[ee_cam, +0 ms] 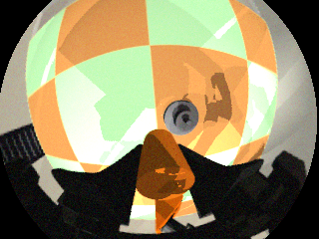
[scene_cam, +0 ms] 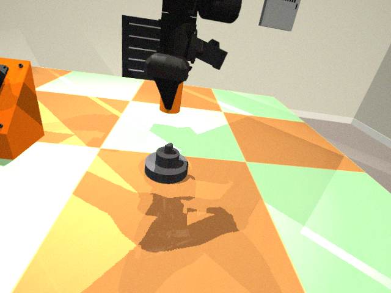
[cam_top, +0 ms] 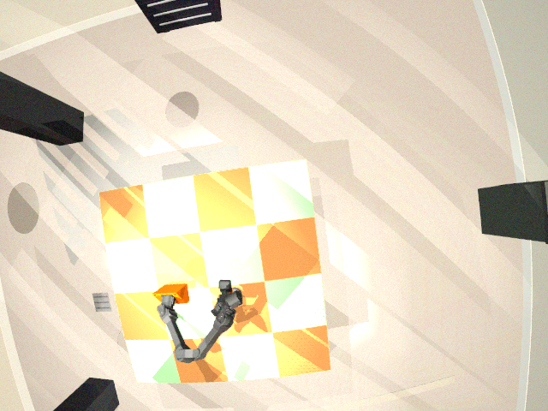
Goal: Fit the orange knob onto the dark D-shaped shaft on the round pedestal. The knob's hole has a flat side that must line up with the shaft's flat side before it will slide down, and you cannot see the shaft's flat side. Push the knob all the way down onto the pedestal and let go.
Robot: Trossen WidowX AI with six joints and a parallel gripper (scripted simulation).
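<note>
My gripper tip is 10 mm short of the pedestal, 60 mm to the left of it and 80 mm above it. Also, from my gripper tip: knob (20 mm above).
</note>
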